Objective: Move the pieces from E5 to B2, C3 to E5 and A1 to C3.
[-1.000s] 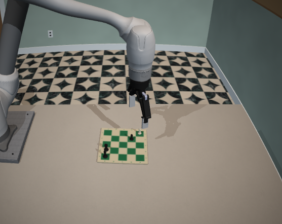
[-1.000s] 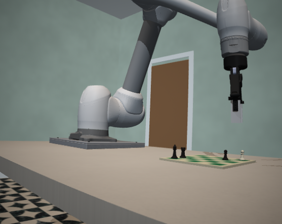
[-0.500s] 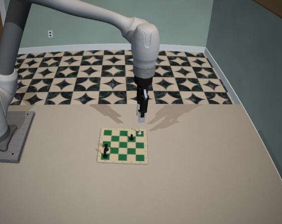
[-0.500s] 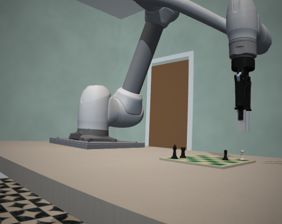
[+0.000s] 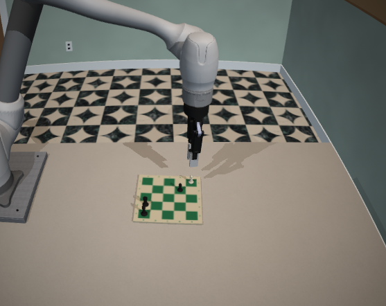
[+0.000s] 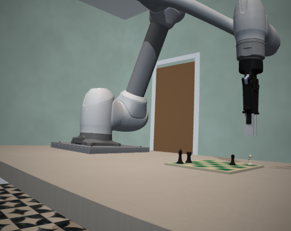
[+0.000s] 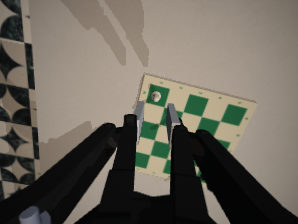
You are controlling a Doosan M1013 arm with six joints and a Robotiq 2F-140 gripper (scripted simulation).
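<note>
Right now the white pawn is 11 cm below my hand. Round my hand: black pawn (11 cm below, 4 cm to the right, 4 cm behind); then cream chessboard (13 cm below, 8 cm to the right, 8 cm behind).
</note>
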